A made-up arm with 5 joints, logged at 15 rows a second.
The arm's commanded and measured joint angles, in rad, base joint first. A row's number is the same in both.
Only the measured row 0 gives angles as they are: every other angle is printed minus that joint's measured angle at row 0.
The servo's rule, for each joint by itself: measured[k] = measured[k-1] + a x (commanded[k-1-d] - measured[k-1]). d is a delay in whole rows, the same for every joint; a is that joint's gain. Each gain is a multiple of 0.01, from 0.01 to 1. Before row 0 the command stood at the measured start. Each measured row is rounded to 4 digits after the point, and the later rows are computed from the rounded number. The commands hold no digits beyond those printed.
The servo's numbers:
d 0
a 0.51 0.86 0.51 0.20 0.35
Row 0, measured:
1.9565, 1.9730, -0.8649, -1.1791, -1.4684
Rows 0 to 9, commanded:
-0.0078, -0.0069, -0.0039, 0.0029, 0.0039
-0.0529, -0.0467, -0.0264, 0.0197, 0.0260
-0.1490, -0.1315, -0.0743, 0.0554, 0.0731
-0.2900, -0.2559, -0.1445, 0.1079, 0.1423
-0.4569, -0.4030, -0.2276, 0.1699, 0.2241
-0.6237, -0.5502, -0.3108, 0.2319, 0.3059
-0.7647, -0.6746, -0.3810, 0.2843, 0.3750
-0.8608, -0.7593, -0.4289, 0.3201, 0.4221
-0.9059, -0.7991, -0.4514, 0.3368, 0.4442
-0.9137, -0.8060, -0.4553, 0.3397, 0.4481
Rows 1 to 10, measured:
-0.0040, -0.0059, -0.0020, 0.0006, 0.0014
-0.0289, -0.0410, -0.0144, 0.0044, 0.0100
-0.0902, -0.1188, -0.0449, 0.0146, 0.0321
-0.1921, -0.2367, -0.0957, 0.0333, 0.0707
-0.3271, -0.3797, -0.1630, 0.0606, 0.1244
-0.4784, -0.5263, -0.2384, 0.0949, 0.1879
-0.6244, -0.6538, -0.3111, 0.1328, 0.2534
-0.7450, -0.7445, -0.3712, 0.1703, 0.3124
-0.8271, -0.7915, -0.4121, 0.2036, 0.3585
-0.8713, -0.8040, -0.4341, 0.2308, 0.3899

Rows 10 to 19, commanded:
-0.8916, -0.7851, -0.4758, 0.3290, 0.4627
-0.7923, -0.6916, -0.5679, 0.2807, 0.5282
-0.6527, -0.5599, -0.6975, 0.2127, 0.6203
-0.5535, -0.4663, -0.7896, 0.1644, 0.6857
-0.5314, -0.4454, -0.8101, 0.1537, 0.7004
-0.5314, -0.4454, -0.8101, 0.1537, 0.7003
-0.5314, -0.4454, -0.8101, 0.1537, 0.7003
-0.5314, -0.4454, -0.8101, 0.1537, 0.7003
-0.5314, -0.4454, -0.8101, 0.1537, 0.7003
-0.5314, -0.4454, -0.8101, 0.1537, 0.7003
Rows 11 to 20, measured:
-0.8817, -0.7877, -0.4554, 0.2504, 0.4154
-0.8361, -0.7051, -0.5128, 0.2565, 0.4549
-0.7426, -0.5802, -0.6070, 0.2477, 0.5128
-0.6462, -0.4822, -0.7001, 0.2310, 0.5733
-0.5877, -0.4506, -0.7562, 0.2155, 0.6178
-0.5590, -0.4461, -0.7837, 0.2031, 0.6467
-0.5449, -0.4455, -0.7972, 0.1932, 0.6655
-0.5380, -0.4454, -0.8038, 0.1853, 0.6777
-0.5346, -0.4454, -0.8070, 0.1790, 0.6856
-0.5330, -0.4454, -0.8086, 0.1739, 0.6907

